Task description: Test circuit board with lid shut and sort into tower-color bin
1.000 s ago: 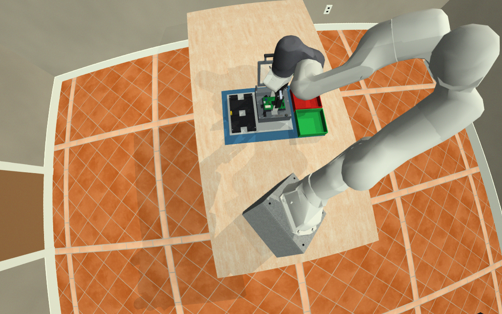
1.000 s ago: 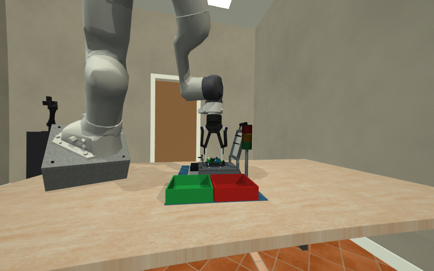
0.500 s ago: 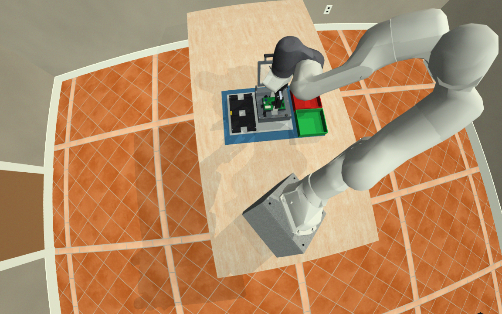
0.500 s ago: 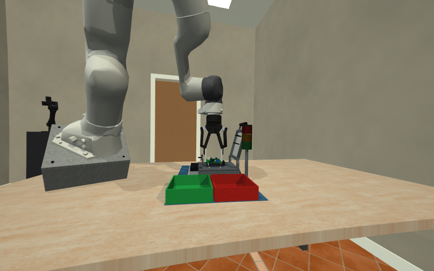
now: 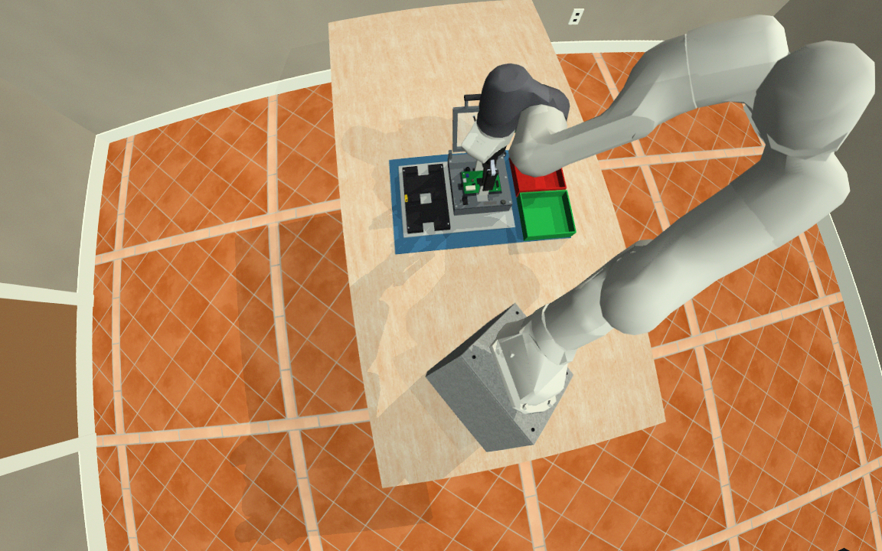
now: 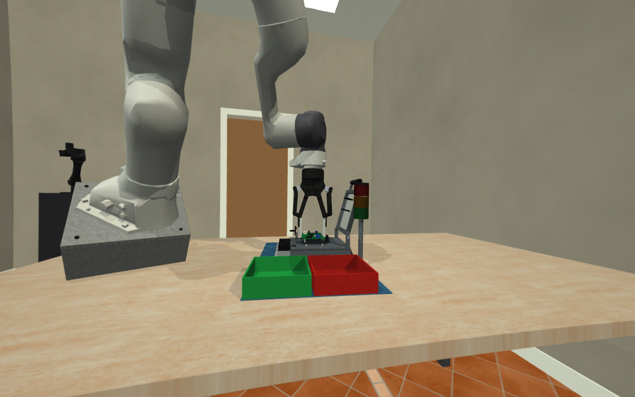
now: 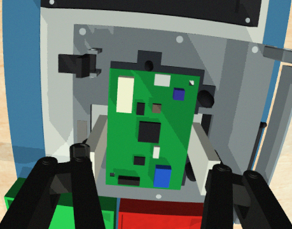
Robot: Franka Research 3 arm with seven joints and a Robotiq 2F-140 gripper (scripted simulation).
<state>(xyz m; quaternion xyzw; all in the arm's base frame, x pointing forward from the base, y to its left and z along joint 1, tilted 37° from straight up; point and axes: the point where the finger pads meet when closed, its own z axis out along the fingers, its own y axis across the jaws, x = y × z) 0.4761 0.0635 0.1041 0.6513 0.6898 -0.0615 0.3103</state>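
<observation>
The green circuit board is 2 cm below my hand. The rest, counted from my hand: latch hook (6 cm to the left, 6 cm behind, 2 cm below); tester plate (3 cm below, 1 cm ahead); tester lid (13 cm ahead, 8 cm above, 1 cm to the right).
</observation>
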